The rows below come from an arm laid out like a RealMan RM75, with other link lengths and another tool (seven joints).
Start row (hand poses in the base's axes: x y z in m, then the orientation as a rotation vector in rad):
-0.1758, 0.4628, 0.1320, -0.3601, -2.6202, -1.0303
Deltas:
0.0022, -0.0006, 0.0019, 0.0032, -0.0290, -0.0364
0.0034, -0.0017, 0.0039, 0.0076, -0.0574, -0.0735
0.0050, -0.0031, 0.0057, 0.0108, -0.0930, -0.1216
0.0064, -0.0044, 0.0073, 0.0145, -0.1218, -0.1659
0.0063, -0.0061, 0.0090, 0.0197, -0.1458, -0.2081
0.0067, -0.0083, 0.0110, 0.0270, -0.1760, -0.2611
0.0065, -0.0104, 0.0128, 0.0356, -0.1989, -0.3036
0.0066, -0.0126, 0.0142, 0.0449, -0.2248, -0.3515
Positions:
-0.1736, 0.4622, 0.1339, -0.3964, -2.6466, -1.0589
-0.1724, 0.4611, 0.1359, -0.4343, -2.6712, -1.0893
-0.1708, 0.4597, 0.1377, -0.4855, -2.7025, -1.1250
-0.1694, 0.4584, 0.1393, -0.5351, -2.7263, -1.1572
-0.1695, 0.4567, 0.1410, -0.5841, -2.7438, -1.1885
-0.1691, 0.4545, 0.1430, -0.6467, -2.7639, -1.2291
-0.1693, 0.4524, 0.1448, -0.6976, -2.7756, -1.2648
-0.1692, 0.4502, 0.1462, 0.7426, 2.7388, 1.2818

